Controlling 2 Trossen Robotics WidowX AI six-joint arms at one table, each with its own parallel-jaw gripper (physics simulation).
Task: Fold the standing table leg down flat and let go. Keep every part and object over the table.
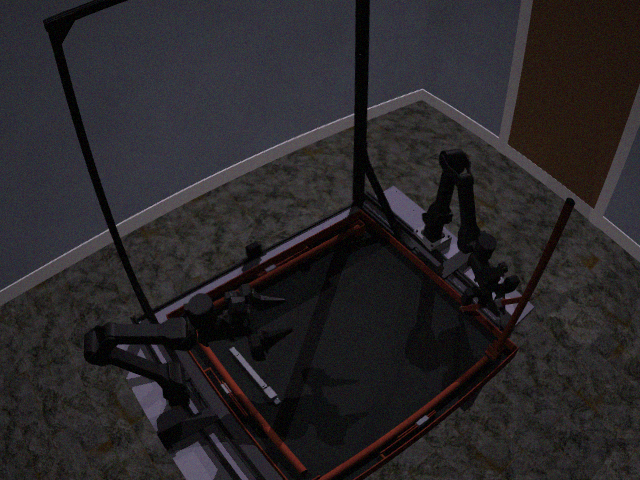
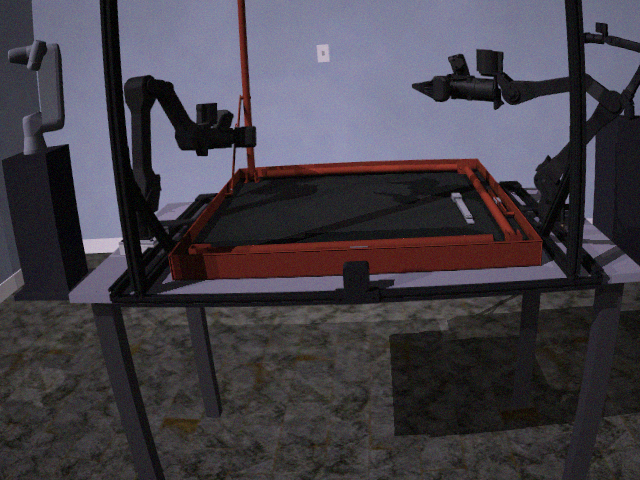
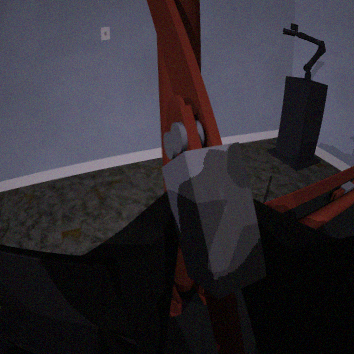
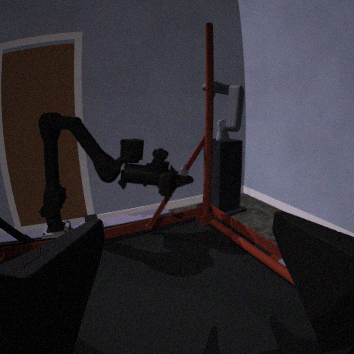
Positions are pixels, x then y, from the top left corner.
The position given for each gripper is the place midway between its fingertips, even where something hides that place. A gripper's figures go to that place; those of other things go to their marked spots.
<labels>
The left gripper (image 2: 243,137) is 185 cm from the lens. The right gripper (image 2: 417,84) is 152 cm from the lens.
</labels>
